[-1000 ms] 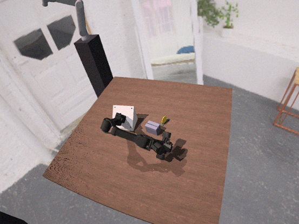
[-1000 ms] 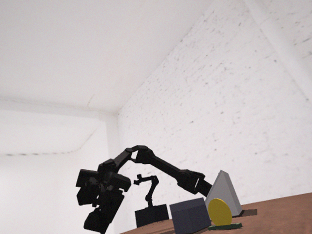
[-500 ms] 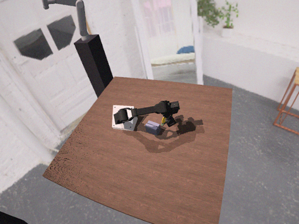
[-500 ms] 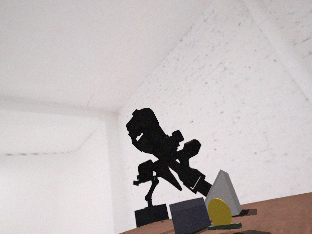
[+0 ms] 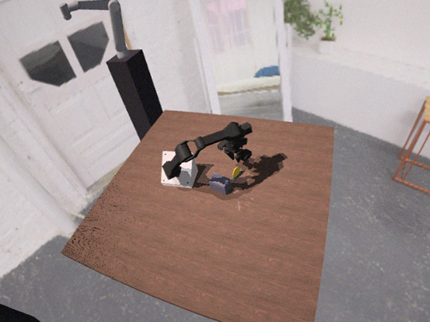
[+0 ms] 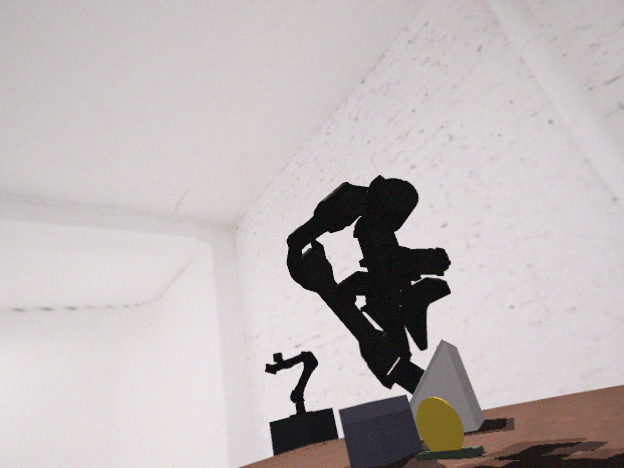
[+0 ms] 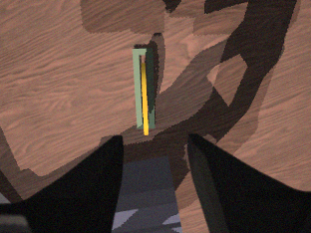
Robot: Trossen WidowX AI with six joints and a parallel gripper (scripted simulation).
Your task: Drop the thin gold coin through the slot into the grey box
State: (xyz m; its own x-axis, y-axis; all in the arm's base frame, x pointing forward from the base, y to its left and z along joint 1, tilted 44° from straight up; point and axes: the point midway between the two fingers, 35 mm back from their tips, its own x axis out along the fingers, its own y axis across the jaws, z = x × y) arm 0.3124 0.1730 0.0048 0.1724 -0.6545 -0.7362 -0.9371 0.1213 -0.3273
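My gripper tip is 90 mm above the gold coin and 10 mm past it.
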